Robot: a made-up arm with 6 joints.
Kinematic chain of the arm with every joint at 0, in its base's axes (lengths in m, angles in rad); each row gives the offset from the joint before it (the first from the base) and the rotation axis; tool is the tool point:
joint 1: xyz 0 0 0.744 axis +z
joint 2: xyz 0.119 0 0 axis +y
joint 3: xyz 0 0 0.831 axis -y
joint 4: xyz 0 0 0.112 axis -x
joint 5: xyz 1.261 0 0 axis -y
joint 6: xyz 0.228 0 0 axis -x
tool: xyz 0 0 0
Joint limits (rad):
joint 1: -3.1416..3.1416
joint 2: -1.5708..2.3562
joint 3: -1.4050..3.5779
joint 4: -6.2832..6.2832
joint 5: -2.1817..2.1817
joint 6: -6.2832..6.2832
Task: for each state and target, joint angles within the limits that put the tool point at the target. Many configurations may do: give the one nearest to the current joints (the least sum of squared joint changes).
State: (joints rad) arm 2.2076 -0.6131 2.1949 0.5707 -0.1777 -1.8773
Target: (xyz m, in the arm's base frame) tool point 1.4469 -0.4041 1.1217
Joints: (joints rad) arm 2.8526 -0.2404 3.1435 0.5994 -0.1957 -1.8773
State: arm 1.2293 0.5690 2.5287 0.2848 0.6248 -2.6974
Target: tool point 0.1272 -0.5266 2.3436
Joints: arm 1.8393 0.6054 2.8883 0.1152 0.7077 -2.6974
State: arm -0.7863 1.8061 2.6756 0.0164 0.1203 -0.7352
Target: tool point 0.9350 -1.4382 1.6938
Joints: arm -0.9946 1.9377 2.8292 0.0123 0.1476 -0.7352
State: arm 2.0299 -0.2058 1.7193 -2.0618 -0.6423 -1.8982
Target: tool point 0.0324 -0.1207 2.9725
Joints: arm 2.3018 0.2443 2.0087 -2.1611 -0.3027 -1.8982
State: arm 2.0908 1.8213 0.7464 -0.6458 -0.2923 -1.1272
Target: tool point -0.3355 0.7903 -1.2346
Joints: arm 1.9327 2.2123 0.6463 -0.6355 -0.2538 -1.1272
